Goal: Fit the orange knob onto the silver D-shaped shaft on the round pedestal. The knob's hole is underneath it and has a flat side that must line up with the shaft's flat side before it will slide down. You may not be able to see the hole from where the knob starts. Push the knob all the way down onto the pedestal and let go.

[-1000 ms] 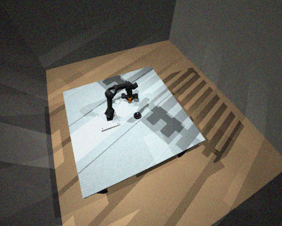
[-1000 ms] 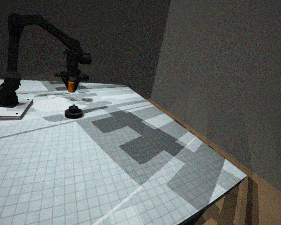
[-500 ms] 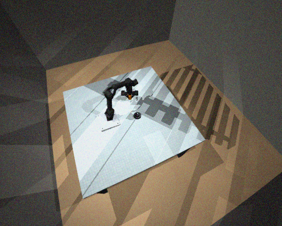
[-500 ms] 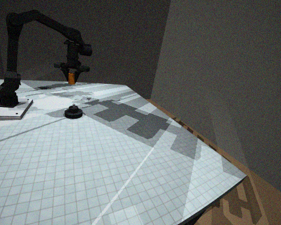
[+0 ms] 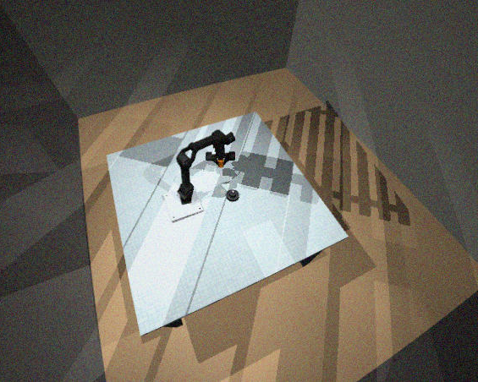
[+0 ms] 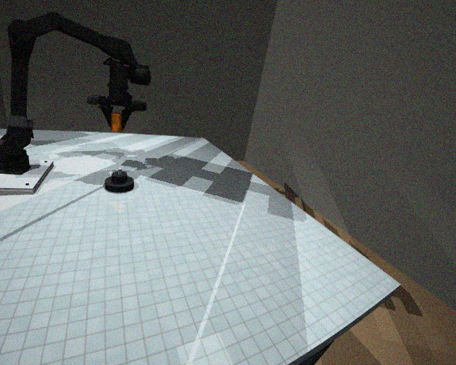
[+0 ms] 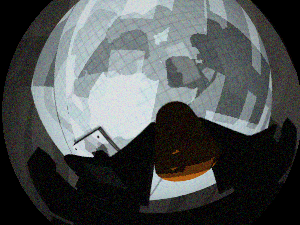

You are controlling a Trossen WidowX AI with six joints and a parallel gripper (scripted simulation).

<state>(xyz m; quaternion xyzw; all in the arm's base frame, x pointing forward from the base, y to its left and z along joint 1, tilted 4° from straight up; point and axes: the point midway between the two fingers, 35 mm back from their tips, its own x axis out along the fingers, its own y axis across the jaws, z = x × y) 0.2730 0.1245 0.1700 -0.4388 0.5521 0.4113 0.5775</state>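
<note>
Right now my gripper tip is 30 mm short of the dark round pedestal, 180 mm to the left of it and 110 mm above it. The rest, counted from my gripper tip: orange knob (30 mm above).
</note>
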